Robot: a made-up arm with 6 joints. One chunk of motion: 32 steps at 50 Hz.
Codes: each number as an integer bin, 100 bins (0 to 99) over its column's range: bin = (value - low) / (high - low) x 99, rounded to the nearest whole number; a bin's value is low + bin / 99 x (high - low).
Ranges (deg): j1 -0.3..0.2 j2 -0.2..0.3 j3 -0.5..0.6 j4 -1..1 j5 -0.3..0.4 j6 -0.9..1
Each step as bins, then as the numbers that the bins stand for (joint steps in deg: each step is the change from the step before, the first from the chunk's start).
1 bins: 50 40 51 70 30 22
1 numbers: -0.047 0.002 0.067 0.414 -0.088 -0.478
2 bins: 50 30 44 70 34 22
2 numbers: -0.047 -0.048 -0.011 0.414 -0.060 -0.478
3 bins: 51 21 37 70 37 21
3 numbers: -0.042 -0.094 -0.089 0.414 -0.038 -0.497
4 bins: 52 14 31 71 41 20
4 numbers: -0.037 -0.129 -0.156 0.434 -0.010 -0.516
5 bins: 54 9 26 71 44 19
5 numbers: -0.027 -0.155 -0.211 0.434 0.011 -0.535
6 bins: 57 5 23 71 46 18
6 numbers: -0.012 -0.175 -0.244 0.434 0.025 -0.555
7 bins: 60 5 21 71 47 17
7 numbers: 0.003 -0.175 -0.267 0.434 0.032 -0.574
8 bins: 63 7 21 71 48 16
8 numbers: 0.018 -0.165 -0.267 0.434 0.039 -0.593
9 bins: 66 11 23 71 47 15
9 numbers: 0.033 -0.144 -0.244 0.434 0.032 -0.612
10 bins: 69 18 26 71 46 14
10 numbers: 0.048 -0.109 -0.211 0.434 0.025 -0.631
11 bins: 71 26 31 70 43 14
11 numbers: 0.059 -0.069 -0.156 0.414 0.004 -0.631
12 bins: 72 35 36 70 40 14
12 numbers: 0.064 -0.023 -0.100 0.414 -0.017 -0.631
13 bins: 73 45 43 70 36 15
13 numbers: 0.069 0.027 -0.022 0.414 -0.045 -0.612
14 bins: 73 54 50 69 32 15
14 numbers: 0.069 0.073 0.056 0.394 -0.074 -0.612
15 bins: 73 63 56 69 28 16
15 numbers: 0.069 0.118 0.122 0.394 -0.102 -0.593
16 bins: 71 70 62 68 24 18
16 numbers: 0.059 0.154 0.189 0.374 -0.130 -0.555
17 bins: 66 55 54 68 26 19
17 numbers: 0.033 0.078 0.100 0.374 -0.116 -0.535
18 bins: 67 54 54 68 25 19
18 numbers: 0.038 0.073 0.100 0.374 -0.123 -0.535
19 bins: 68 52 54 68 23 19
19 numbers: 0.043 0.063 0.100 0.374 -0.137 -0.535
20 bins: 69 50 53 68 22 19
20 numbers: 0.048 0.053 0.089 0.374 -0.144 -0.535
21 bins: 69 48 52 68 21 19
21 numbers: 0.048 0.042 0.078 0.374 -0.152 -0.535
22 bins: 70 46 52 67 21 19
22 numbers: 0.054 0.032 0.078 0.354 -0.152 -0.535
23 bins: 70 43 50 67 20 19
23 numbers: 0.054 0.017 0.056 0.354 -0.159 -0.535
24 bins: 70 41 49 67 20 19
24 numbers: 0.054 0.007 0.044 0.354 -0.159 -0.535
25 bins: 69 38 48 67 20 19
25 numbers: 0.048 -0.008 0.033 0.354 -0.159 -0.535
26 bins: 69 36 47 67 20 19
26 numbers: 0.048 -0.018 0.022 0.354 -0.159 -0.535
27 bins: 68 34 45 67 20 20
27 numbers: 0.043 -0.028 0.000 0.354 -0.159 -0.516
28 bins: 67 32 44 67 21 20
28 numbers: 0.038 -0.038 -0.011 0.354 -0.152 -0.516
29 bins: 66 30 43 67 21 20
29 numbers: 0.033 -0.048 -0.022 0.354 -0.152 -0.516
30 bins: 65 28 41 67 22 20
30 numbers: 0.028 -0.059 -0.044 0.354 -0.144 -0.516
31 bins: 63 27 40 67 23 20
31 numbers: 0.018 -0.064 -0.056 0.354 -0.137 -0.516
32 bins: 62 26 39 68 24 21
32 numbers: 0.013 -0.069 -0.067 0.374 -0.130 -0.497
